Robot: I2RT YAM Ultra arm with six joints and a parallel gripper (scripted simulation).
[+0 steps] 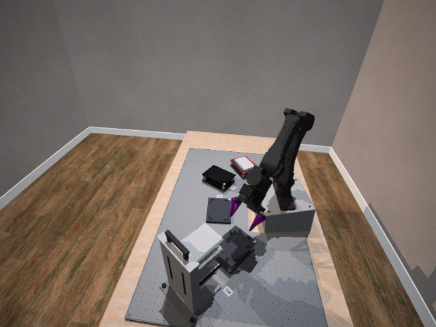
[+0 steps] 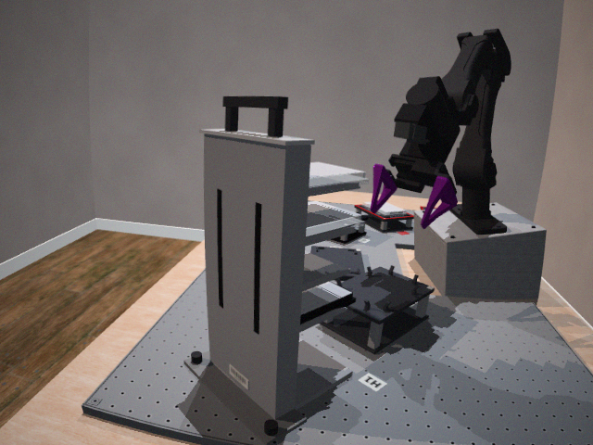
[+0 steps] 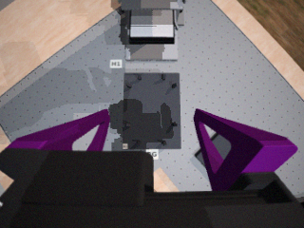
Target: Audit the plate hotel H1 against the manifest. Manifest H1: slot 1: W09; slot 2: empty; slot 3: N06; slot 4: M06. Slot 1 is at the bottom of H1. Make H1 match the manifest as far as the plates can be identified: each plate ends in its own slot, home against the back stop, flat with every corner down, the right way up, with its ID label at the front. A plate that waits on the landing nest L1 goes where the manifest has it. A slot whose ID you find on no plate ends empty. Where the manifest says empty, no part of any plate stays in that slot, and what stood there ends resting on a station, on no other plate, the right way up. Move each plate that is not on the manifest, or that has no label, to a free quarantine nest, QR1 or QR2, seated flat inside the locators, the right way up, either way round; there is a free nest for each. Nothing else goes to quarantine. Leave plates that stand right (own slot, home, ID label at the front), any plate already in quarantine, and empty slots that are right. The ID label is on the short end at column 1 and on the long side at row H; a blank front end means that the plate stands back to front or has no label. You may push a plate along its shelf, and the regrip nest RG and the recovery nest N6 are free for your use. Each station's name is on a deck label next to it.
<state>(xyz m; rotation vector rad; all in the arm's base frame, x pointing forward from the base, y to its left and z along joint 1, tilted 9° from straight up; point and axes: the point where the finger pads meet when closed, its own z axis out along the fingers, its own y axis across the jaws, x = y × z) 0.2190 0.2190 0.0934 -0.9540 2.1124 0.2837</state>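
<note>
Right now the dark plate is 150 mm to the left of my hand, 150 mm ahead of it and 80 mm below it. The rest, counted from my hand: plate hotel H1: 210 mm to the left, 200 mm ahead, 30 mm below; then black raised nest: 460 mm to the right, 140 mm below, 80 mm ahead; then h1 deck label: 180 mm to the left, 180 mm below, 40 mm ahead.
</note>
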